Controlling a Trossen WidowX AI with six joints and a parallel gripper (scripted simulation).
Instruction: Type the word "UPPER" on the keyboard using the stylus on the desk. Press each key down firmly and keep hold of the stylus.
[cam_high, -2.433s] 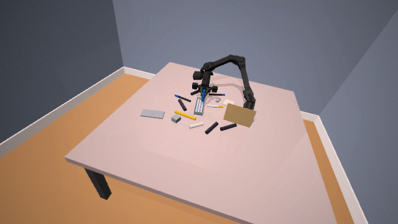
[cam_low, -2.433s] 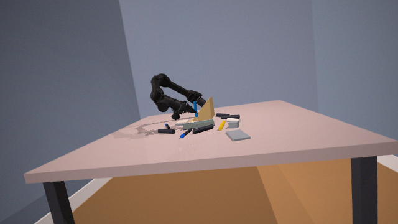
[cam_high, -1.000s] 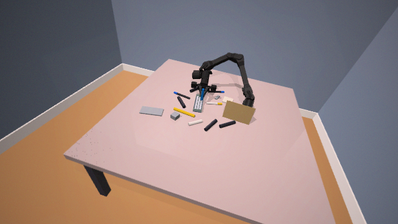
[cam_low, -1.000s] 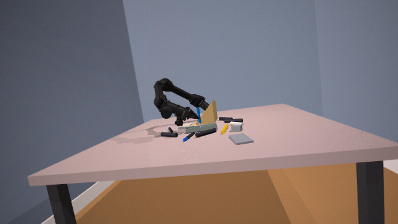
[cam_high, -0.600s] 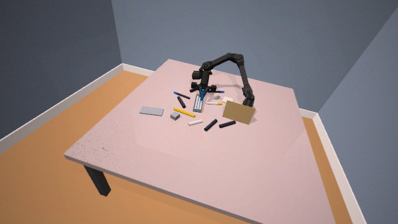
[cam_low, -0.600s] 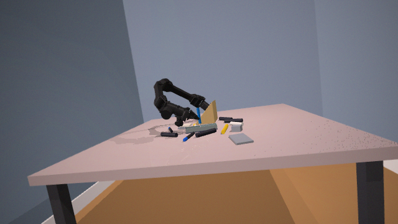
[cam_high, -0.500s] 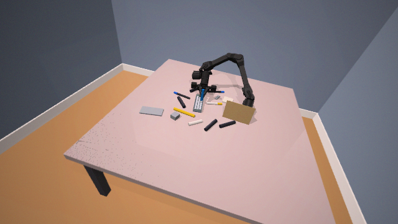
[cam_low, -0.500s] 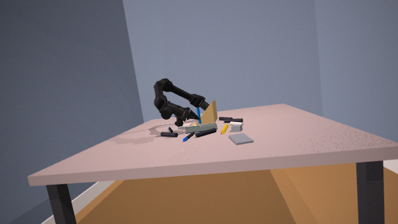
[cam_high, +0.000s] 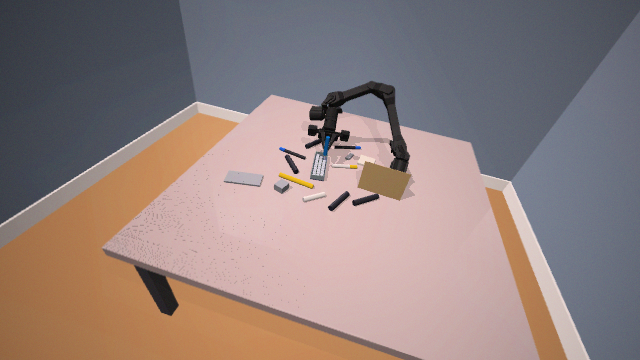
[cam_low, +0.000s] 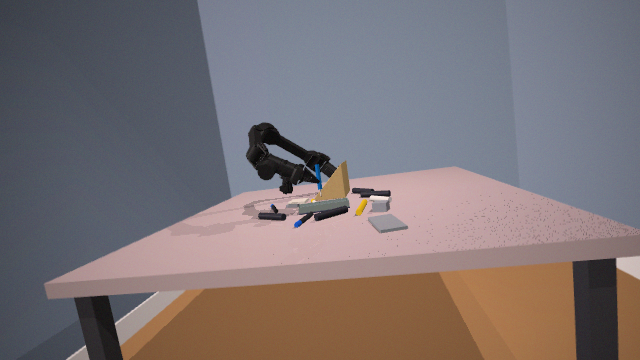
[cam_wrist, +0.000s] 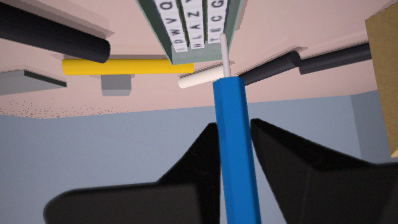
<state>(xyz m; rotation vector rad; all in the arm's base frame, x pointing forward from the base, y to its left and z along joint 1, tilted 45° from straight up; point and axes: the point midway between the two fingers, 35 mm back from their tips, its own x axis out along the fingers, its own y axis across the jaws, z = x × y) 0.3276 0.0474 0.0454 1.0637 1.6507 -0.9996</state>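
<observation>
Now: the yellow pen 160 mm to the left of my gripper tip, 90 mm below it and 60 mm ahead of it. Also, from my gripper tip: white cylinder (210 mm to the left, 90 mm below, 50 mm behind); then stylus (10 mm below); then grey cube (230 mm to the left, 90 mm below, 90 mm ahead).
</observation>
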